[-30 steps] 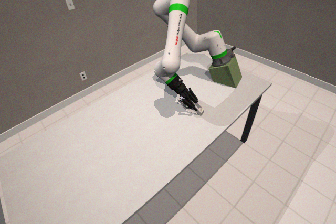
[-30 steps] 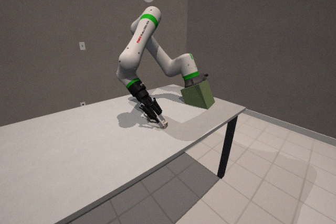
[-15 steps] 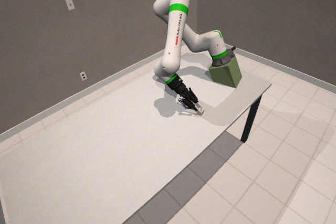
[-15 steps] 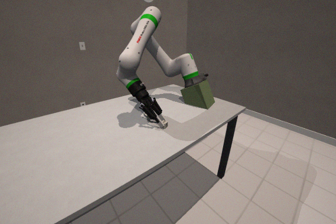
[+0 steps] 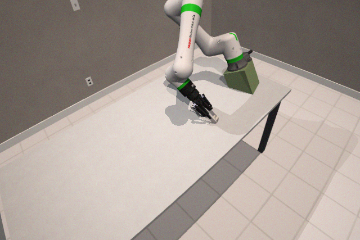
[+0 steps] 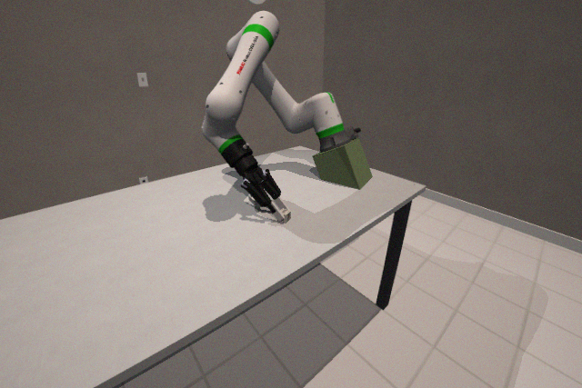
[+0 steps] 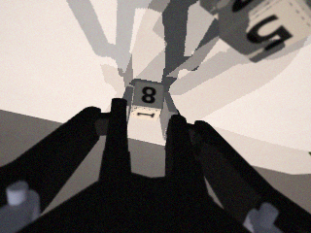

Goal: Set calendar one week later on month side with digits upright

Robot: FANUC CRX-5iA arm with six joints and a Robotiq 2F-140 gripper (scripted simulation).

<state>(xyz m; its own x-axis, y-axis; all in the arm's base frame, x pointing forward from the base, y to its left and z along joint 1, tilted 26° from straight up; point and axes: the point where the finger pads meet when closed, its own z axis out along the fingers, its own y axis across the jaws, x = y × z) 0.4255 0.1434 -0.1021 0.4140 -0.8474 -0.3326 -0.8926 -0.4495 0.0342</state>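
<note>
Right now my hand is 1 cm past the white calendar cube, 2 cm to the right of it and 2 cm above it.
</note>
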